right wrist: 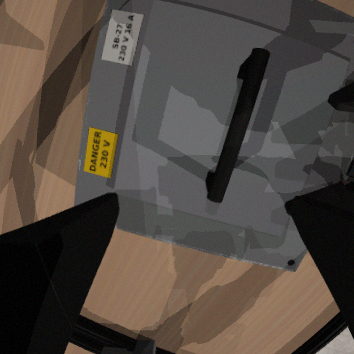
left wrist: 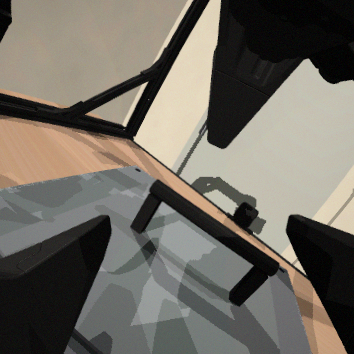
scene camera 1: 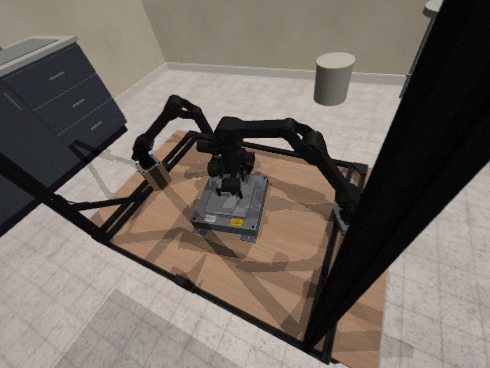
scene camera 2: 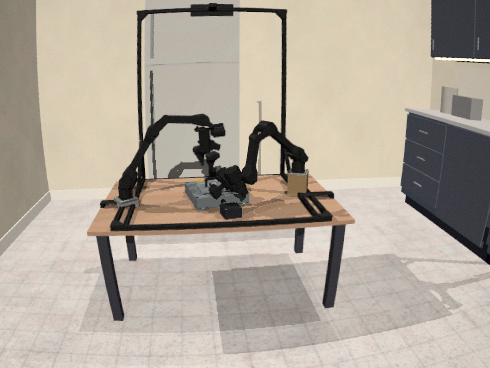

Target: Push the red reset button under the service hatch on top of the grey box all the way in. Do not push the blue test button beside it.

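Observation:
The grey box [scene camera 1: 263,200] [scene camera 2: 202,202] [right wrist: 100,102] stands on the table. Its hatch [right wrist: 185,110] lies closed on top and carries a black bar handle [left wrist: 215,227] [right wrist: 237,125]. The red reset button and blue test button do not show. My right gripper [scene camera 1: 230,195] [right wrist: 206,203] is open and empty above the box; in its wrist view the handle lies ahead, between the fingertip directions. One of its fingers hangs at the upper part of the left wrist view. My left gripper [left wrist: 199,223] is open and empty, low over the box at the hatch handle's side, without gripping it.
A yellow danger label [scene camera 1: 236,222] [right wrist: 101,152] and a white label [scene camera 1: 210,219] [right wrist: 122,37] mark one edge of the box. A black frame [scene camera 2: 220,225] borders the table [scene camera 1: 210,265]. A tan block [scene camera 2: 297,184] is by the left arm's base, and a small black block [scene camera 2: 231,210] is near the frame.

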